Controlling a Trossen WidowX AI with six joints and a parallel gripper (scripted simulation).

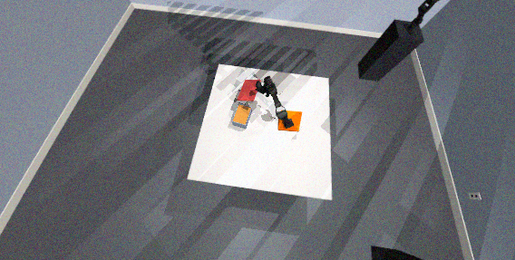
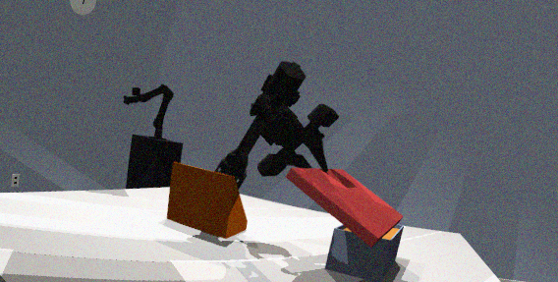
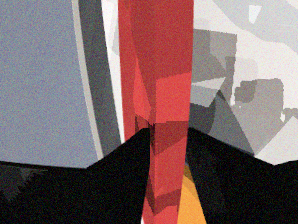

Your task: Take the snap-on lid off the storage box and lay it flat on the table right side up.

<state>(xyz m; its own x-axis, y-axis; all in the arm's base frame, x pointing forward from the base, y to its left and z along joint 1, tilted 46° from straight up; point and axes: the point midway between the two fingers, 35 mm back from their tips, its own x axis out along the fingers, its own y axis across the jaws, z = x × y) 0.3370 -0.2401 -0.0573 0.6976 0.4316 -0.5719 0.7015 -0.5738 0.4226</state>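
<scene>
Now: gripper tip 7 cm short of the red lid, 1 cm to the left of it and 3 cm above it. From my gripper tip the other things lie so: storage box (10 cm ahead, 21 cm to the left, 18 cm below).
</scene>
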